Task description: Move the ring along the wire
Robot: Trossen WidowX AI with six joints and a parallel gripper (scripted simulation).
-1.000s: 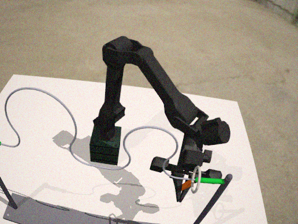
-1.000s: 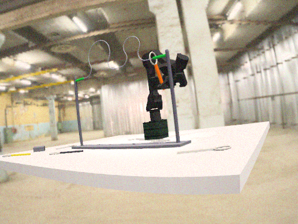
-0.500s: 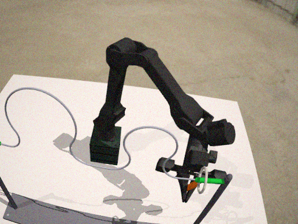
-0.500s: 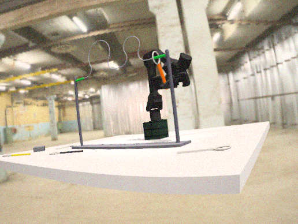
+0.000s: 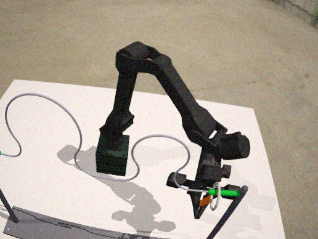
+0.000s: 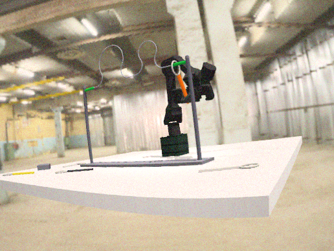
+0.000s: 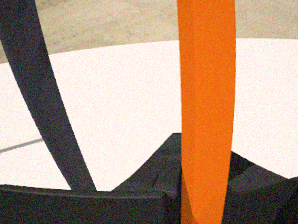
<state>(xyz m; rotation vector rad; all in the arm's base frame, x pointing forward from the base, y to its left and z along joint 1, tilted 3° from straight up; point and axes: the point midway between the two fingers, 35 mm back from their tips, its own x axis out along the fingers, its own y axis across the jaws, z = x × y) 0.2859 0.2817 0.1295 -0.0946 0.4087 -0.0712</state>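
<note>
The orange-handled ring lies 90 mm above my gripper tip. From my gripper tip the other things lie so: grey block: 750 mm to the right, 230 mm ahead, 220 mm below; pale ring tool: 270 mm to the left, 230 mm below, 170 mm ahead; yellow-handled ring tool: 680 mm to the right, 440 mm ahead, 230 mm below.
</note>
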